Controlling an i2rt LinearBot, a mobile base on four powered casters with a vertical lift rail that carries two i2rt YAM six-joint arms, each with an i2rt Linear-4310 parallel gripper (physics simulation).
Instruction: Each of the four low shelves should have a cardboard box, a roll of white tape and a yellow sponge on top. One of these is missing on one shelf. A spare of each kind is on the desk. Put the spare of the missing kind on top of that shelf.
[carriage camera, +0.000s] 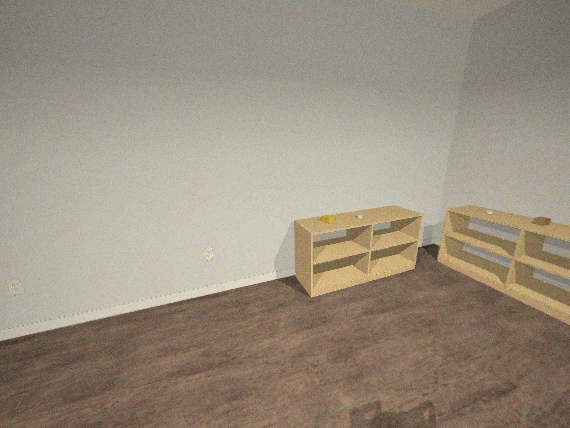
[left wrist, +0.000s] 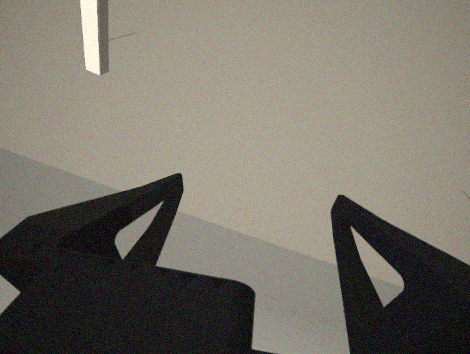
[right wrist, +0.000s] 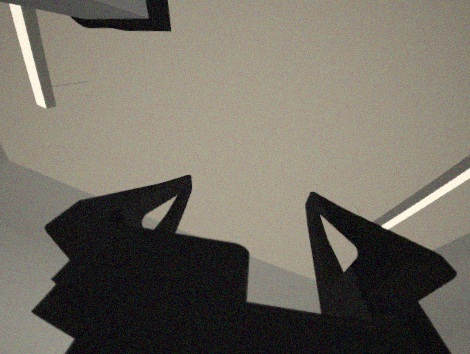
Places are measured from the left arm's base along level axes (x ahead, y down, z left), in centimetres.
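Where they show: left gripper, between the fingertips: (left wrist: 256, 191); right gripper, between the fingertips: (right wrist: 248, 189).
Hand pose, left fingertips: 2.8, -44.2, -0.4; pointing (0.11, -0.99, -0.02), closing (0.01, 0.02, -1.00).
After its pixels a point has its place, as x, y, z.
In the carriage view, a low wooden shelf (carriage camera: 303, 257) @[171.2, 55.5, -42.8] stands against the wall right of centre. A yellow sponge (carriage camera: 327, 219) @[180.7, 23.1, -65.2] and a small roll of white tape (carriage camera: 359, 216) @[191.3, 24.5, -97.0] lie on its top; no cardboard box shows there. A second low shelf (carriage camera: 517, 246) @[158.3, 42.8, -216.0] stands at the right, cut by the view's edge. A roll of white tape (carriage camera: 489, 212) @[194.6, 24.9, -220.4] and a brown cardboard box (carriage camera: 541, 221) @[161.9, 23.0, -233.1] lie on its top. The desk does not show. My left gripper (left wrist: 256, 191) @[2.8, -44.3, -0.4] is open and empty, raised toward the ceiling. My right gripper (right wrist: 248, 189) @[1.1, -44.3, -62.5] is open and empty too, also raised.
The long wall (carriage camera: 150, 150) @[156.7, -41.3, 68.2] runs behind the first shelf, with two outlets (carriage camera: 208, 253) @[165.9, 46.8, 40.8] (carriage camera: 15, 286) @[121.6, 47.0, 163.0] low on it. It meets another wall (carriage camera: 520, 125) @[207.2, -52.4, -240.6] in the corner between the shelves. Dark wood floor (carriage camera: 225, 360) @[97.6, 87.4, 11.4] lies in front. Ceiling lights (left wrist: 93, 40) @[7.7, -120.4, 66.1] (right wrist: 30, 55) @[-7.0, -120.3, 60.0] show in both wrist views.
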